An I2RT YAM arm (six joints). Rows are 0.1 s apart.
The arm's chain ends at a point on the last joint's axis. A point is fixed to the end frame.
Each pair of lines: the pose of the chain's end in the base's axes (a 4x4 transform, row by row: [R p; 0 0 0 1], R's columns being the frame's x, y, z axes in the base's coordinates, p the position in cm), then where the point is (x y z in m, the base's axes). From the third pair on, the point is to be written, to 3 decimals.
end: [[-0.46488 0.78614 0.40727 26.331], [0.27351 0.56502 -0.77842 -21.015], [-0.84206 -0.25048 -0.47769 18.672], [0 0 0 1]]
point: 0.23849 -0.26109 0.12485
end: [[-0.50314 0.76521 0.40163 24.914], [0.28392 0.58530 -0.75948 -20.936], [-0.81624 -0.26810 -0.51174 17.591], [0 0 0 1]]
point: 0.22277 -0.25933 0.11389
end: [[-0.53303 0.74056 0.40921 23.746], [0.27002 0.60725 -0.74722 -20.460], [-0.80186 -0.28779 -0.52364 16.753], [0 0 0 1]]
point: 0.211 -0.255 0.106
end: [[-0.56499 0.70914 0.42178 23.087], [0.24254 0.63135 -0.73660 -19.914], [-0.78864 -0.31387 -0.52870 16.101], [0 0 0 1]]
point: 0.204 -0.251 0.101
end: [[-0.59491 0.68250 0.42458 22.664], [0.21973 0.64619 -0.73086 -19.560], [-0.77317 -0.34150 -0.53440 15.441], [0 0 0 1]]
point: 0.200 -0.249 0.096
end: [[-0.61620 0.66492 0.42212 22.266], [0.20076 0.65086 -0.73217 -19.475], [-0.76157 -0.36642 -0.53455 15.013], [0 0 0 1]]
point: 0.195 -0.249 0.093
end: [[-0.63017 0.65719 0.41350 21.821], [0.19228 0.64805 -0.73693 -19.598], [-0.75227 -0.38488 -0.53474 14.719], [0 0 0 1]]
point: 0.190 -0.251 0.091
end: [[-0.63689 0.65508 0.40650 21.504], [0.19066 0.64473 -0.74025 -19.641], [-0.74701 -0.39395 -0.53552 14.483], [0 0 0 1]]
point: 0.186 -0.252 0.089
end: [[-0.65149 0.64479 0.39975 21.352], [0.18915 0.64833 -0.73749 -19.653], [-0.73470 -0.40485 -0.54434 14.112], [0 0 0 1]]
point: 0.184 -0.252 0.086
